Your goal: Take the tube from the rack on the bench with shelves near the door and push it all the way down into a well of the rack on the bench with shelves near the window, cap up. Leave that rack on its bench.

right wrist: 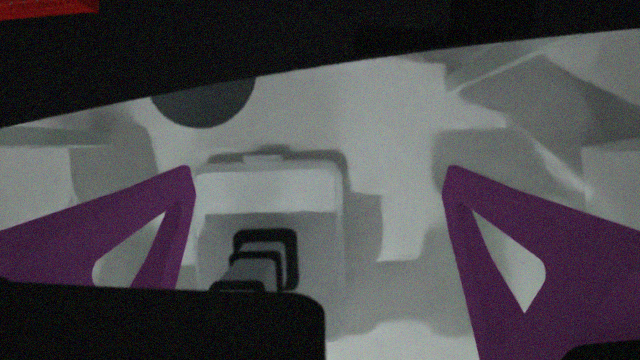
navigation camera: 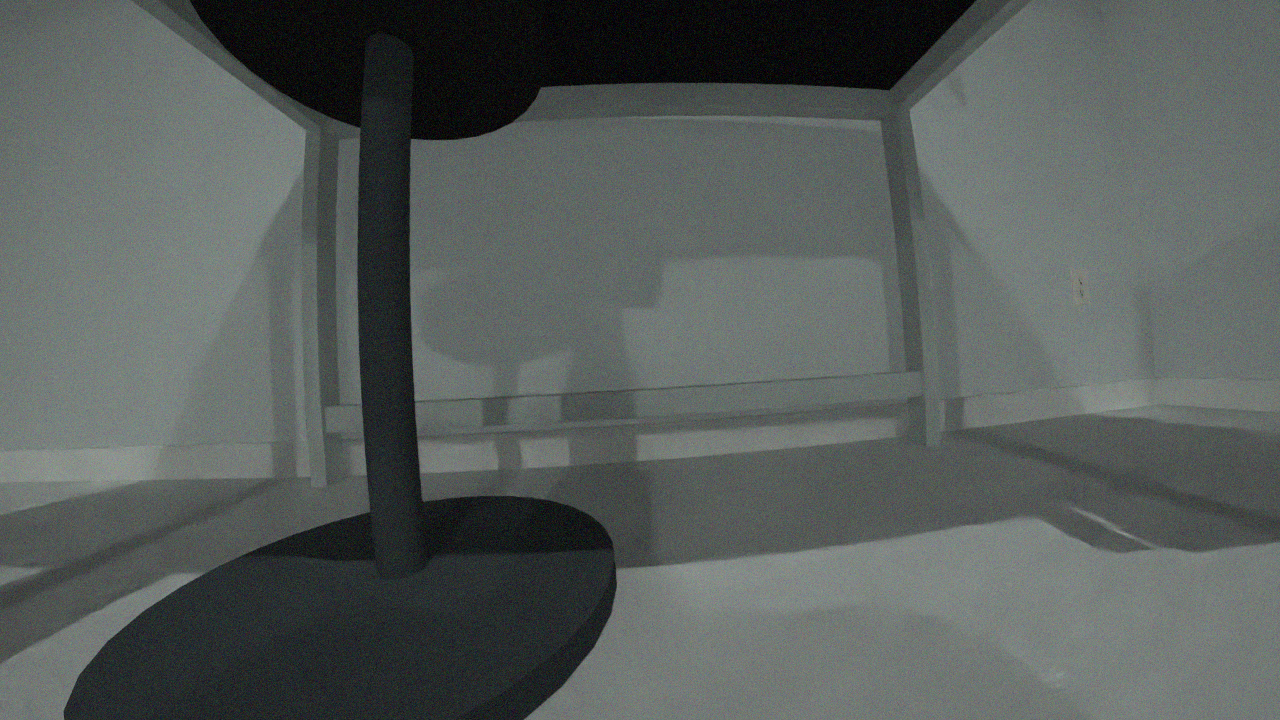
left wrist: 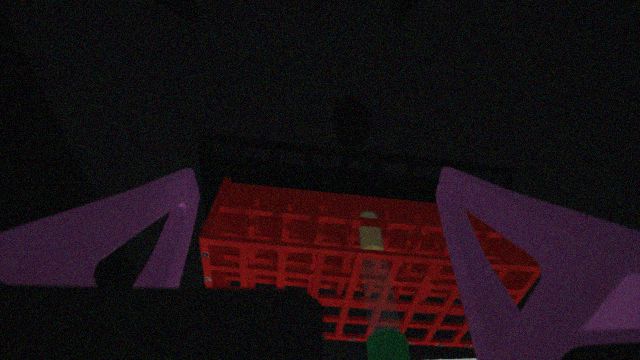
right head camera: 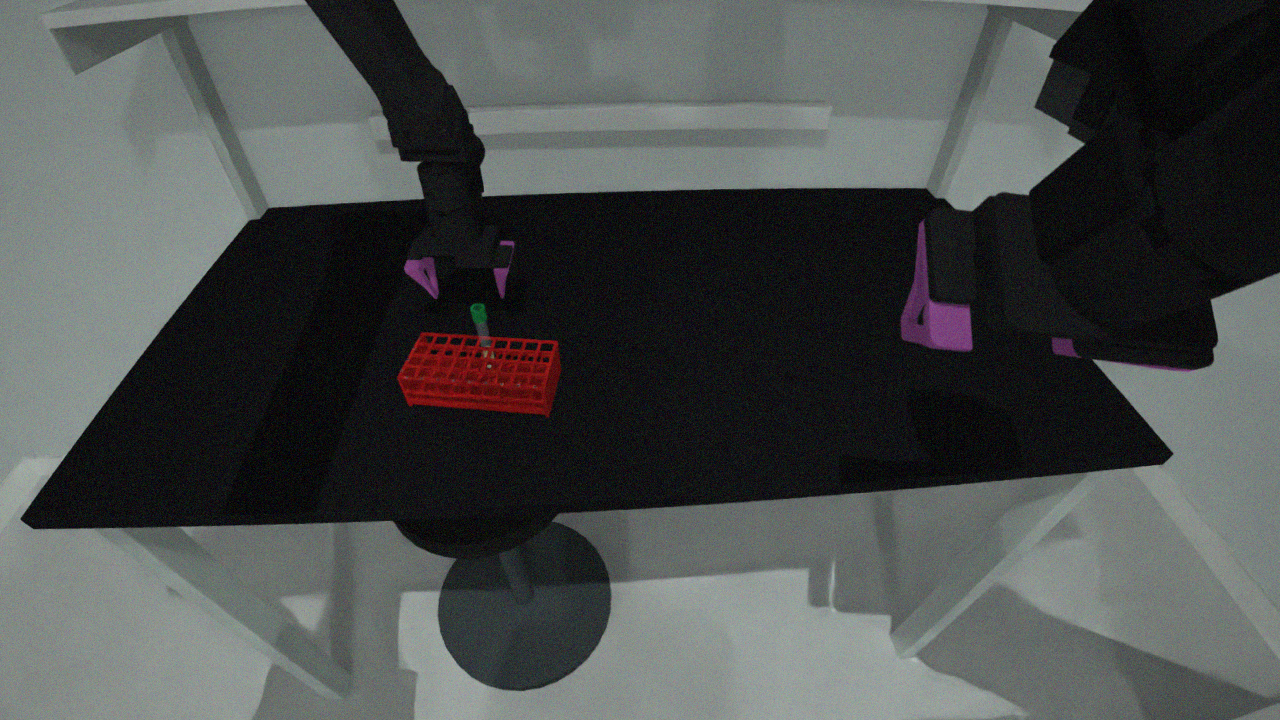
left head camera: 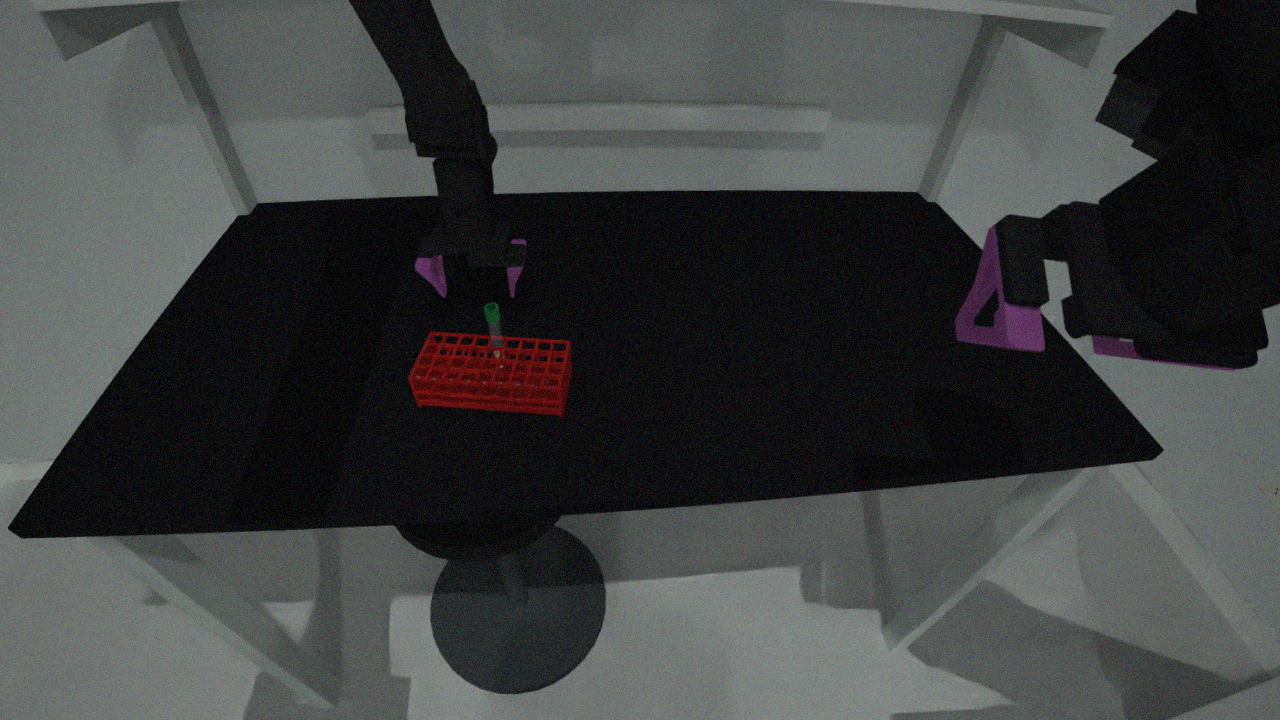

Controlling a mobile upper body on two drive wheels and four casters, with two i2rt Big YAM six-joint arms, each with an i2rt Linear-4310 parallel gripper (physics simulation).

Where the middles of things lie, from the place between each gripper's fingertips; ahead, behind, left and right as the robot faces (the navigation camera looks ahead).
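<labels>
Red tube rack (left head camera: pixel 526 386): 5 cm below my left hand, 11 cm behind it, 4 cm to the right of it.
Red tube rack: 34 cm below my right hand, 28 cm ahead of it, 43 cm to the left of it.
</labels>
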